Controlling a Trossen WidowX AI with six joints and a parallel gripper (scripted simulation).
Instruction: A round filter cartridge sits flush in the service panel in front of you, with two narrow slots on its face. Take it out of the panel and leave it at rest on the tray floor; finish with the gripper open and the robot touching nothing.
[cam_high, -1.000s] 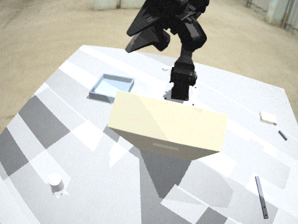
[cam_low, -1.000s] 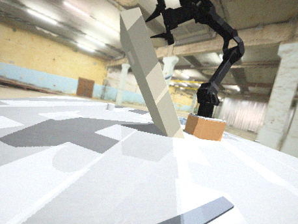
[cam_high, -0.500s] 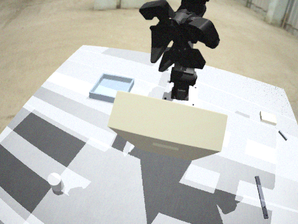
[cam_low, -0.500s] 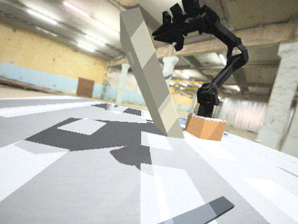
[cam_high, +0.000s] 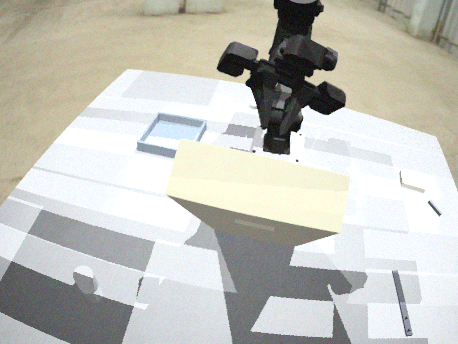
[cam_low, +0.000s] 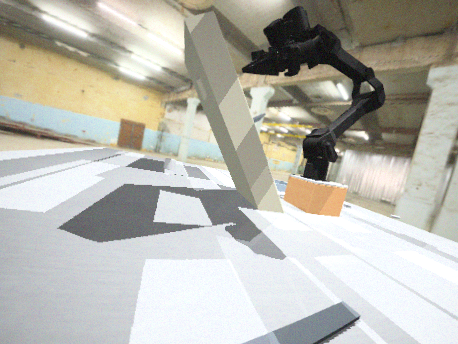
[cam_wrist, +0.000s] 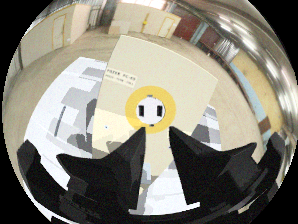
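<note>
The round filter cartridge lies 6 cm ahead of my gripper tip and 5 cm below it. From my gripper tip the other things lie so: blue-grey tray (38 cm behind, 24 cm to the right, 32 cm below); short dark bar (24 cm behind, 55 cm to the left, 32 cm below); cream block (35 cm behind, 49 cm to the left, 32 cm below).
</note>
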